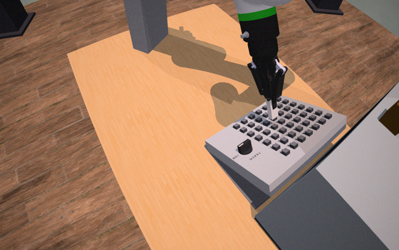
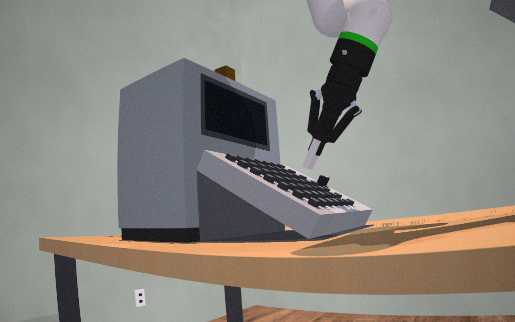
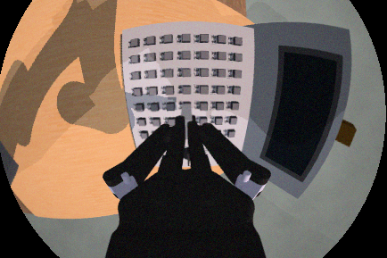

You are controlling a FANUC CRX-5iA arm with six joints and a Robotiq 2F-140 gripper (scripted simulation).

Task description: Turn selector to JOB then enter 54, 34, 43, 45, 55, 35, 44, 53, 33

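My hand is 80 mm to the right of the key and 60 mm above it. Round my hand: black selector knob (100 mm ahead, 100 mm to the right, 50 mm below); then grey keypad panel (60 mm ahead, 20 mm to the left, 90 mm below).
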